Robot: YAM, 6 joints.
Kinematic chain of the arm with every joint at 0, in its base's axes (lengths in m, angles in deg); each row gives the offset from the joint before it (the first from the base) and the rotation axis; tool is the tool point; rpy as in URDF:
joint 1: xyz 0 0 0.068 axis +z
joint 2: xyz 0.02 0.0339 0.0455 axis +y
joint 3: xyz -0.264 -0.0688 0 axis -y
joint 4: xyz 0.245 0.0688 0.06 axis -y
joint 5: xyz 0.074 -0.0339 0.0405 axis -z
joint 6: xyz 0.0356 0 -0.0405 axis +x
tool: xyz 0 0 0 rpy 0 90 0
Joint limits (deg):
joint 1: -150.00..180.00
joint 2: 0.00..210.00
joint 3: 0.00..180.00
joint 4: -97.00..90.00
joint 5: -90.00..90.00
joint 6: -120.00..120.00
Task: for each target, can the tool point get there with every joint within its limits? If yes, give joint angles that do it. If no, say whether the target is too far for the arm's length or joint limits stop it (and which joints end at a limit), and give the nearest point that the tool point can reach.
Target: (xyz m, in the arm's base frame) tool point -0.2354 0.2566 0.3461
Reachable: yes | joints 126.91 89.91 63.58 42.58 -73.47 -78.74
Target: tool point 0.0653 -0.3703 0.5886
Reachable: yes | joints -85.25 117.21 149.61 12.28 -75.26 -13.50
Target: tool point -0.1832 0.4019 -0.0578
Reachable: yes | joints 116.95 155.95 98.36 -33.38 31.98 -8.66
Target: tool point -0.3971 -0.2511 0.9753
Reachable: no: too far | nearest point -0.2617 -0.1655 0.6683 | short by 0.346 m
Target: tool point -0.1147 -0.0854 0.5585
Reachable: yes | joints 23.16 26.03 87.54 19.16 69.74 1.43
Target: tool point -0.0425 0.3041 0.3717
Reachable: yes | joints 92.31 87.15 89.16 -54.93 -58.17 -64.09
